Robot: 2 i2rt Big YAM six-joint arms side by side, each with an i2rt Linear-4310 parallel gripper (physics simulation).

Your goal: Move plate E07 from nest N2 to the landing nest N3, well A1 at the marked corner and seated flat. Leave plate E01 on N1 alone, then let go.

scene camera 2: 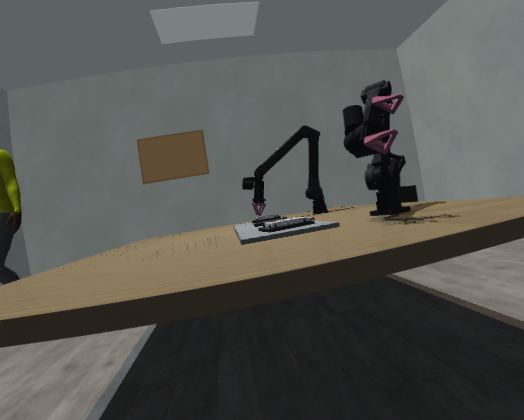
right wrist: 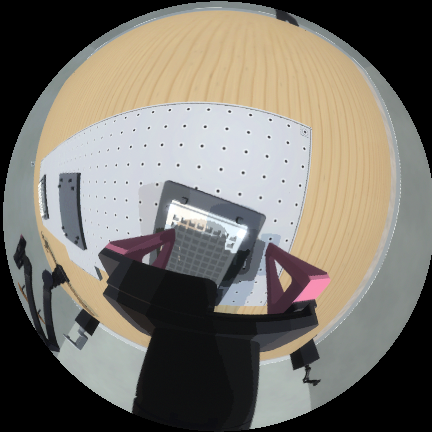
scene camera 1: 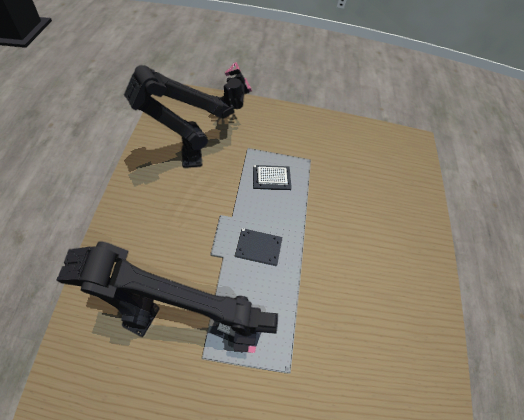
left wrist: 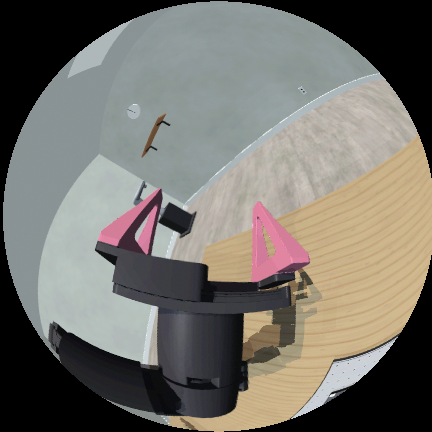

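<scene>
A white well plate (scene camera 1: 272,175) (right wrist: 42,197) lies in the upper dark nest (scene camera 1: 272,187) in scene camera 1. The middle dark nest (scene camera 1: 258,246) (right wrist: 71,210) holds no plate; a white mark sits at its upper-left corner in scene camera 1. Another plate (right wrist: 200,250) lies in the lower nest (right wrist: 212,202), mostly hidden by the right arm in scene camera 1. No plate or nest label is readable. My right gripper (right wrist: 220,241) (scene camera 2: 258,213) is open, pointing down above this plate, its fingers toward either side. My left gripper (scene camera 1: 243,76) (scene camera 2: 400,115) (left wrist: 208,197) is open, raised, far from the plates.
The grey perforated board (scene camera 1: 270,287) (right wrist: 215,145) (left wrist: 350,372) carries the nests on the wooden table (scene camera 1: 380,250) (scene camera 2: 200,270). The left arm stands at the table's upper-left edge in scene camera 1. A person in yellow (scene camera 2: 6,185) stands beyond the table.
</scene>
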